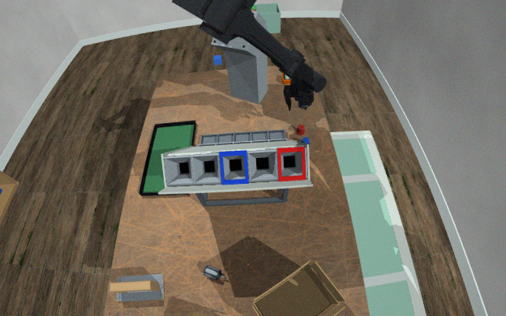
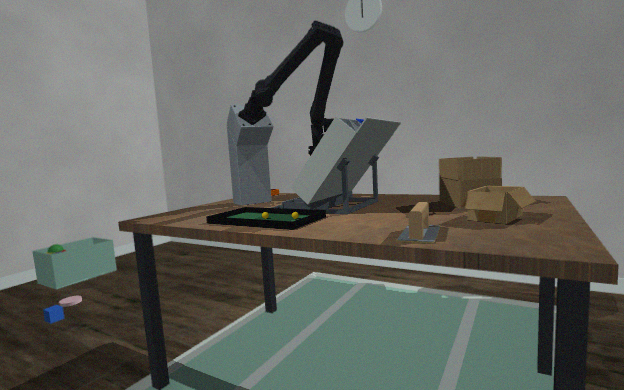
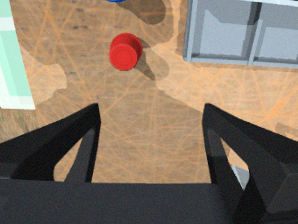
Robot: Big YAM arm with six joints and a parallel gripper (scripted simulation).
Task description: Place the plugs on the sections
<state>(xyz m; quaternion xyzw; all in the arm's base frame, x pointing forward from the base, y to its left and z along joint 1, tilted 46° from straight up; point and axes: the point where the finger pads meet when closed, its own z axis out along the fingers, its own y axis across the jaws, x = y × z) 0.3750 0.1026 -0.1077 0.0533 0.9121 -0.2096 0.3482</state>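
My hand is 150 mm above the red plug and 30 mm to the right of it. Also, from my hand: blue plug (150 mm below, 70 mm ahead, 20 mm to the left); cover (280 mm to the right, 110 mm ahead, 40 mm above); green marble tray (550 mm to the right, 160 mm below, 110 mm behind).
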